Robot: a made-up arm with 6 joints.
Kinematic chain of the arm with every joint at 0, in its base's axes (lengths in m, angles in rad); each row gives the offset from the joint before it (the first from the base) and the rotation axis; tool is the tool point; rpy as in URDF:
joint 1: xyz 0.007 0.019 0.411 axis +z
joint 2: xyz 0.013 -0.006 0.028 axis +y
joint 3: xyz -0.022 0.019 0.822 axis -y
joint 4: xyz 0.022 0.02 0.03 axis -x
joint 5: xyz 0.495 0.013 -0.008 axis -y
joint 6: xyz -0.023 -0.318 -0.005 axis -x
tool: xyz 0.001 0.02 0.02 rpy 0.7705 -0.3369 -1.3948
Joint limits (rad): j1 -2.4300..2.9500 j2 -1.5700..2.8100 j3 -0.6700..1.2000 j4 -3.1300..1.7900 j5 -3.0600..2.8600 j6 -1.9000..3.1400
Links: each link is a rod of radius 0.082 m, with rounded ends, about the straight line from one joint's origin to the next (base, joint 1, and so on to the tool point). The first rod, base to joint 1, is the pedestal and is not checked.
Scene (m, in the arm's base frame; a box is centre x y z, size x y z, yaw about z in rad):
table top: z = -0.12
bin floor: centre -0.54 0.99 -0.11 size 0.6 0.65 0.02 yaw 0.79
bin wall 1: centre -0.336 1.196 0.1 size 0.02 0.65 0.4 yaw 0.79
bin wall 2: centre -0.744 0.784 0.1 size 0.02 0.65 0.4 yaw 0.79
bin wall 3: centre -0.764 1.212 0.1 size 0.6 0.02 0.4 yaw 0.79
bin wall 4: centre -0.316 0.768 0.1 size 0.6 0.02 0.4 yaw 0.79
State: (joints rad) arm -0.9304 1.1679 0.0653 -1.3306 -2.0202 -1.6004
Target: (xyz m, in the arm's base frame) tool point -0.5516 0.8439 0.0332
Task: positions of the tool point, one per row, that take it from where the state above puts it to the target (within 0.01 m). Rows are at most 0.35 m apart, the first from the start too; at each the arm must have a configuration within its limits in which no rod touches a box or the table.
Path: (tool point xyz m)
1: 0.6098 -0.4604 0.1934
2: 0.7509 -0.2509 0.2178
3: 0.8216 -0.0024 0.2452
4: 0.8112 0.2622 0.2759
5: 0.7168 0.5164 0.3102
6: 0.5439 0.7337 0.3484
7: 0.3066 0.8900 0.3903
8: 0.0264 0.9665 0.4365
9: -0.2696 0.9518 0.4866
10: -0.5516 0.8439 0.5407
11: -0.5637 0.8753 0.2911
12: -0.5516 0.8439 0.0332

